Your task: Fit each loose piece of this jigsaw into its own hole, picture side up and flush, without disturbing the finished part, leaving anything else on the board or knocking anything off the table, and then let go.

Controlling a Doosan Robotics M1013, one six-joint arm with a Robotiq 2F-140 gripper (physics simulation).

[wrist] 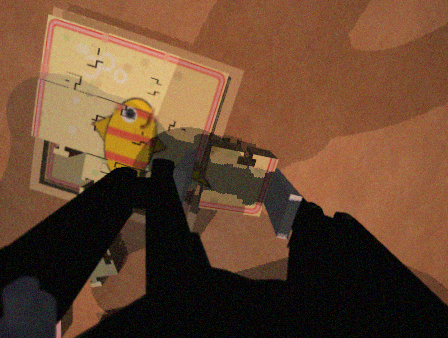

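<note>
My gripper (230,174) is shut on a corner jigsaw piece (236,172), cream with a red border line, a small yellow tip and a tab notch at its far edge. The piece is picture side up, at the lower right corner of the board (234,86); its height above the board cannot be told. The finished part (192,102), with a yellow, red-striped fish, fills the upper board. An open hole (67,167) shows at the board's lower left. The dark fingers hide much of the board's lower edge. Another loose piece (106,272) lies below the board, partly hidden by the gripper's left side.
The brown, patterned table (320,90) surrounds the board. Shadows fall across the board and the held piece. A thin pink and pale edge (58,328) shows at the bottom left beside the dark gripper parts; what it belongs to is hidden.
</note>
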